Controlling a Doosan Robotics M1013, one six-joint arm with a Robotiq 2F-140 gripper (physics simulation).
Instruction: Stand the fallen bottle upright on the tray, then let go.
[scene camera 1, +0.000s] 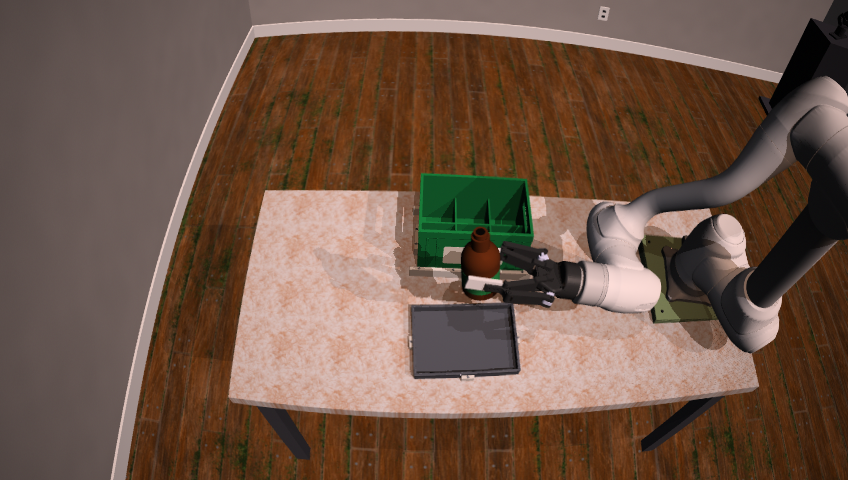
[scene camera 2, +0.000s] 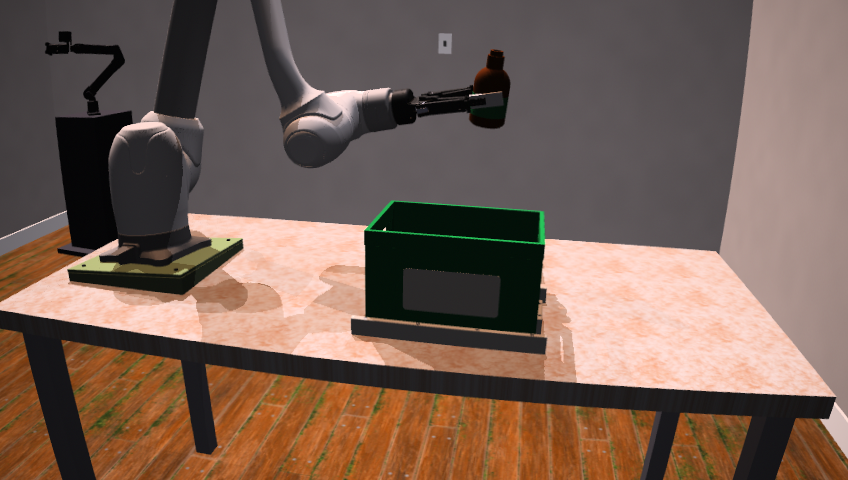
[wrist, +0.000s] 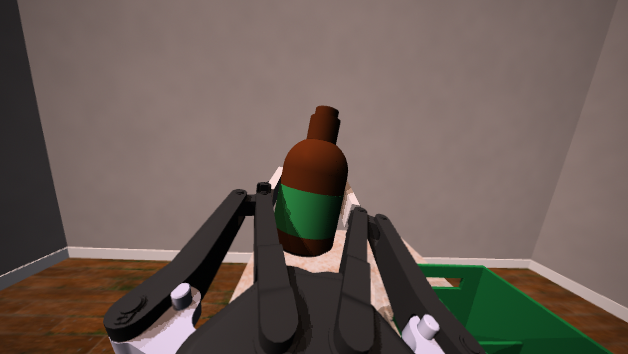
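Seen in the pictures: gripper, between the fingertips: (scene camera 1: 466, 265) (scene camera 2: 504, 94); arm's base, origin of its link: (scene camera 1: 687, 277) (scene camera 2: 156, 252).
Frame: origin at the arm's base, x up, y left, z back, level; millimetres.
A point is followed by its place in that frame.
The brown bottle (scene camera 1: 480, 256) @(x 385, y 277, z -663 mm) (scene camera 2: 492, 82) @(x 359, y 223, z -666 mm) (wrist: 315, 165) @(x 363, y 258, z -624 mm) with a green label is held in the air, neck up and close to upright, with a slight lean in scene camera 2 and the wrist view. My gripper (scene camera 1: 483, 271) (scene camera 2: 489, 101) @(x 333, y 263, z -685 mm) (wrist: 311, 182) @(x 333, y 263, z -685 mm) is roughly level, reaches in from the robot's side and is shut on the bottle, with its pale pads on either side of the label. The dark grey tray (scene camera 1: 464, 350) @(x -19, y 269, z -654 mm) lies on the table; in scene camera 1 the bottle appears just above its back edge. The tray's surface does not show in scene camera 2, where the crate stands in front.
A green crate (scene camera 1: 431, 252) @(x 69, y 55, z -761 mm) (scene camera 2: 382, 279) @(x 73, y -147, z -566 mm) (wrist: 525, 312) @(x 124, y -127, z -725 mm) with dividers stands behind the tray, beside a grey rail (scene camera 1: 425, 271) (scene camera 2: 446, 336). The arm's olive base plate (scene camera 1: 684, 314) @(x -6, y 126, z -28 mm) (scene camera 2: 202, 270) @(x -5, y -44, z -151 mm) is at the robot's end of the table. A black stand (scene camera 2: 83, 178) is beyond the table.
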